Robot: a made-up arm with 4 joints.
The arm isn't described. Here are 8 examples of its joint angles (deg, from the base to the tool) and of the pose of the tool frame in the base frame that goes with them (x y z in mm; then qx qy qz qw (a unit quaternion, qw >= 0)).
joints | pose
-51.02 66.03 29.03 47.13 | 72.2 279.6 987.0 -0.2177 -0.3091 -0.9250 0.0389
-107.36 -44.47 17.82 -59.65 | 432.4 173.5 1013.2 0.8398 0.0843 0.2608 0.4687
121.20 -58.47 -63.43 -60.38 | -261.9 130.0 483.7 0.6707 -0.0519 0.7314 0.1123
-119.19 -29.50 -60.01 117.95 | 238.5 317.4 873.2 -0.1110 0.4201 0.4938 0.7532
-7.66 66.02 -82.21 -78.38 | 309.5 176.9 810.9 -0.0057 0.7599 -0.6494 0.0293
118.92 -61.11 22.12 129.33 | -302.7 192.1 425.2 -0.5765 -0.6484 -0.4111 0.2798
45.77 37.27 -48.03 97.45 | 506.0 296.2 516.6 -0.6398 -0.3978 -0.5091 0.4162
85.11 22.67 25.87 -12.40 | 321.9 415.3 215.3 -0.7022 -0.3220 0.2788 0.5706
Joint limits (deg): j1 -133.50..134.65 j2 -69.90..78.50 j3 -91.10..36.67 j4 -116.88..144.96
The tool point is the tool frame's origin. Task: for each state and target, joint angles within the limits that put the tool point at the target. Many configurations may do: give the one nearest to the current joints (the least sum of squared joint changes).
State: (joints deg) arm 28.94 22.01 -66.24 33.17
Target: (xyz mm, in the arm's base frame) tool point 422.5 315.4 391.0
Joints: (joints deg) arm 2.64 -6.38 -87.00 19.93
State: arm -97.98 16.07 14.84 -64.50
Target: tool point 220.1 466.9 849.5
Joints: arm -93.75 13.69 36.05 -57.04
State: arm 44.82 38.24 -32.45 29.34
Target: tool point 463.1 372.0 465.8
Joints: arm 41.52 30.35 -40.79 26.19
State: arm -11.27 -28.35 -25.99 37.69
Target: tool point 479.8 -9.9 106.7
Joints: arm 5.32 -67.48 -34.63 32.64
